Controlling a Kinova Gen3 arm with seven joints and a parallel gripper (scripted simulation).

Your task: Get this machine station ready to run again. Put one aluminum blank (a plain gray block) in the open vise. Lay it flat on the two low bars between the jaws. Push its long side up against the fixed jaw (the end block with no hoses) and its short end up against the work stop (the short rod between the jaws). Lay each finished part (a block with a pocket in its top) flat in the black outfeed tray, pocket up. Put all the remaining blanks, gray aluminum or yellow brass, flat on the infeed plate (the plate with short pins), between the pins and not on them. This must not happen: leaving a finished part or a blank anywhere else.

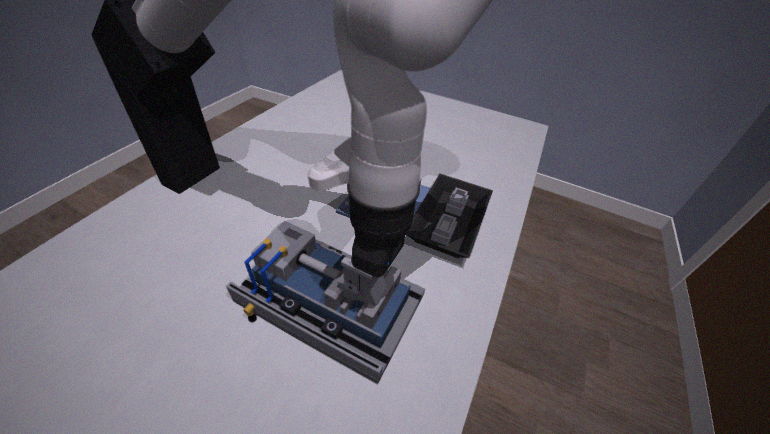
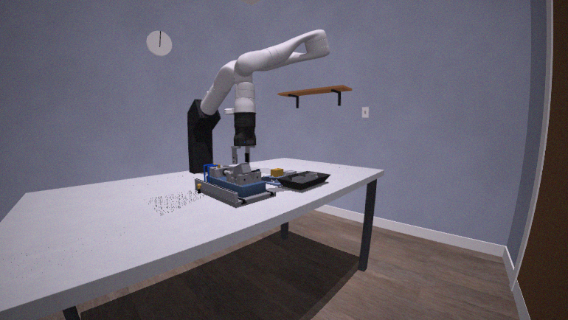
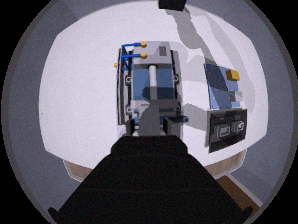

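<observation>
The gray aluminum blank is 40 mm below my hand. Round my hand: black outfeed tray: 110 mm ahead, 300 mm to the left, 140 mm below; then fixed jaw: 30 mm ahead, 10 mm to the left, 70 mm below; then vise: 70 mm behind, 20 mm to the left, 110 mm below.
</observation>
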